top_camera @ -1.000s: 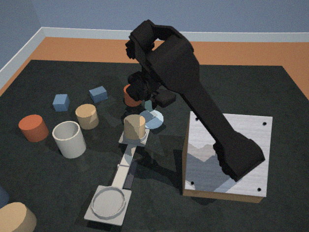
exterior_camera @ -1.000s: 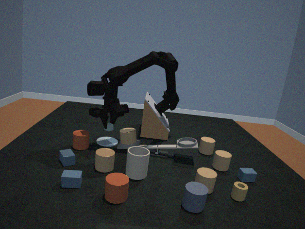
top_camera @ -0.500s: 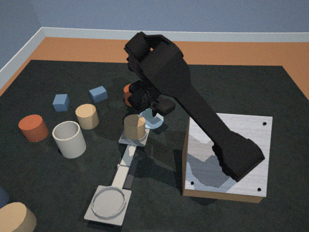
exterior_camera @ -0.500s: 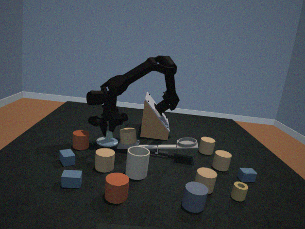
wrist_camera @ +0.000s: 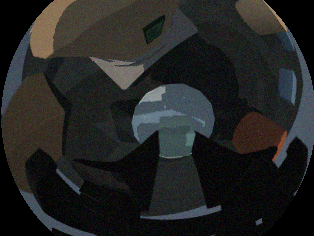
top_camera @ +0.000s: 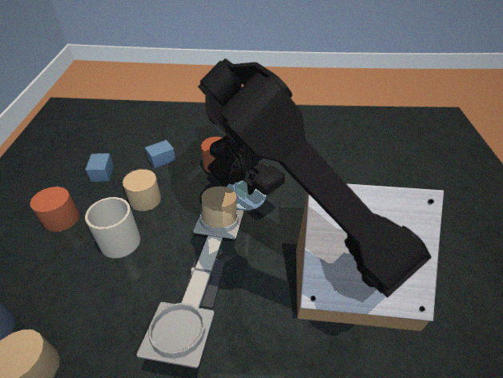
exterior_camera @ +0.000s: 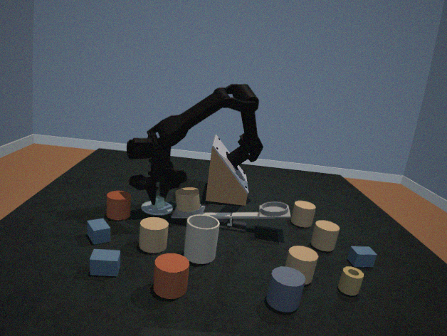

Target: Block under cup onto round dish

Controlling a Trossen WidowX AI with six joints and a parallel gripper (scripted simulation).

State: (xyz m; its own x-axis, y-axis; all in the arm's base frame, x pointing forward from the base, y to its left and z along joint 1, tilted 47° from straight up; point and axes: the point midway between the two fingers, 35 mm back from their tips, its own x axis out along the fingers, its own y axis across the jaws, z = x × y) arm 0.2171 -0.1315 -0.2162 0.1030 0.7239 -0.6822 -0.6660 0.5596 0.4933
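The mint block is 1 cm above my gripper tip. From my gripper tip the other things lie so: blue-grey cylinder 43 cm ahead, 33 cm to the left, 2 cm above; pale blue round dish 1 cm below; white hollow cylinder 26 cm ahead, 13 cm to the left, 3 cm above.
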